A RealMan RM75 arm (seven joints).
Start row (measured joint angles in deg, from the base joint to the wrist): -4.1 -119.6 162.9 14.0 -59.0 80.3 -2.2
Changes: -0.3 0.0 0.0 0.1 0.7 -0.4 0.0; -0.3 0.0 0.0 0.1 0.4 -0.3 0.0; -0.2 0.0 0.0 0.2 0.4 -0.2 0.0; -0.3 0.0 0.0 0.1 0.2 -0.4 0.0; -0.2 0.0 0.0 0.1 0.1 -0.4 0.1; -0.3 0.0 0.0 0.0 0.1 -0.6 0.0; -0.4 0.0 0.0 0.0 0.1 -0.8 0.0; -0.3 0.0 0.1 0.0 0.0 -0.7 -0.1; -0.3 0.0 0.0 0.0 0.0 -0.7 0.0; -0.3 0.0 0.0 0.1 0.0 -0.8 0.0; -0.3 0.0 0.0 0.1 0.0 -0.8 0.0; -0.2 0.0 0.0 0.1 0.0 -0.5 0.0; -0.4 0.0 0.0 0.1 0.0 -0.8 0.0; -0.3 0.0 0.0 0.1 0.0 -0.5 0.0; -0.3 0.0 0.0 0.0 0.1 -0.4 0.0; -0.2 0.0 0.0 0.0 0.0 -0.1 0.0; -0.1 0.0 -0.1 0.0 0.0 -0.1 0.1; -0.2 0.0 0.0 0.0 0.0 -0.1 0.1
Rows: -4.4 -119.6 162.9 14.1 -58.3 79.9 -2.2; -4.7 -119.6 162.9 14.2 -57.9 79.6 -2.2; -4.9 -119.6 162.9 14.4 -57.5 79.4 -2.2; -5.2 -119.6 162.9 14.5 -57.3 79.0 -2.2; -5.4 -119.6 162.9 14.6 -57.2 78.6 -2.1; -5.7 -119.6 162.9 14.6 -57.1 78.0 -2.1; -6.1 -119.6 162.9 14.6 -57.0 77.2 -2.1; -6.4 -119.6 163.0 14.6 -57.0 76.5 -2.2; -6.7 -119.6 163.0 14.6 -57.0 75.8 -2.2; -7.0 -119.6 163.0 14.7 -57.0 75.0 -2.2; -7.3 -119.6 163.0 14.8 -57.0 74.2 -2.2; -7.5 -119.6 163.0 14.9 -57.0 73.7 -2.2; -7.9 -119.6 163.0 15.0 -57.0 72.9 -2.2; -8.2 -119.6 163.0 15.1 -57.0 72.4 -2.2; -8.5 -119.6 163.0 15.1 -56.9 72.0 -2.2; -8.7 -119.6 163.0 15.1 -56.9 71.9 -2.2; -8.8 -119.6 162.9 15.1 -56.9 71.8 -2.1; -9.0 -119.6 162.9 15.1 -56.9 71.7 -2.0
